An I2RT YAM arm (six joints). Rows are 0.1 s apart.
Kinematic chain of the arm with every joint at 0, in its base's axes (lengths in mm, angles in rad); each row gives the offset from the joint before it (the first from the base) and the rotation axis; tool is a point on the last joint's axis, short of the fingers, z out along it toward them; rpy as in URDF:
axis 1: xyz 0 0 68 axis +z
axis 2: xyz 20 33.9 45.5 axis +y
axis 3: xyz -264 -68.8 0 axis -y
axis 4: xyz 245 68.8 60 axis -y
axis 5: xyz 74 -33.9 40.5 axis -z
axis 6: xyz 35.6 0 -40.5 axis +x
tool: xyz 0 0 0 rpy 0 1.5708 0
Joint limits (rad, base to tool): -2.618..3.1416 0..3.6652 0..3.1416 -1.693..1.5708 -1.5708..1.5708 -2.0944..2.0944
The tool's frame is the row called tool.
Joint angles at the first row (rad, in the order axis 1, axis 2, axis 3, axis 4, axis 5, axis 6):
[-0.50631, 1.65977, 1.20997, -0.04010, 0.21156, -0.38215]
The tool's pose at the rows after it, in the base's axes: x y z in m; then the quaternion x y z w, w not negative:
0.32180, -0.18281, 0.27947, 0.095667, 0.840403, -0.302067, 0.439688
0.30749, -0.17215, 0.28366, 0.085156, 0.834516, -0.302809, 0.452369
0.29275, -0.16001, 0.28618, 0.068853, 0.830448, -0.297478, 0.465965
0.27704, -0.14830, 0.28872, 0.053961, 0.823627, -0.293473, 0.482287
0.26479, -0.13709, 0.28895, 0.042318, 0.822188, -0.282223, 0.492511
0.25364, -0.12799, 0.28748, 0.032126, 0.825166, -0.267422, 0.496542
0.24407, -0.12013, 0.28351, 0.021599, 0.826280, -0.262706, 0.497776
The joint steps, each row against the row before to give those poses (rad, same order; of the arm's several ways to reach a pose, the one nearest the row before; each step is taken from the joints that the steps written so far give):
[0.00841, -0.07011, -0.06059, 0.02561, -0.01567, -0.01157]
[0.00580, -0.07365, -0.06619, 0.02028, -0.01392, -0.01231]
[0.00824, -0.07739, -0.06840, 0.01370, -0.02818, -0.01398]
[0.00656, -0.08211, -0.06893, 0.01708, -0.02824, -0.01210]
[0.01136, -0.06684, -0.05195, -0.00620, -0.02666, 0.00094]
[0.00727, -0.05736, -0.04137, -0.02395, -0.02972, 0.00312]
[0.00882, -0.04911, -0.04553, -0.00603, -0.01159, -0.00872]

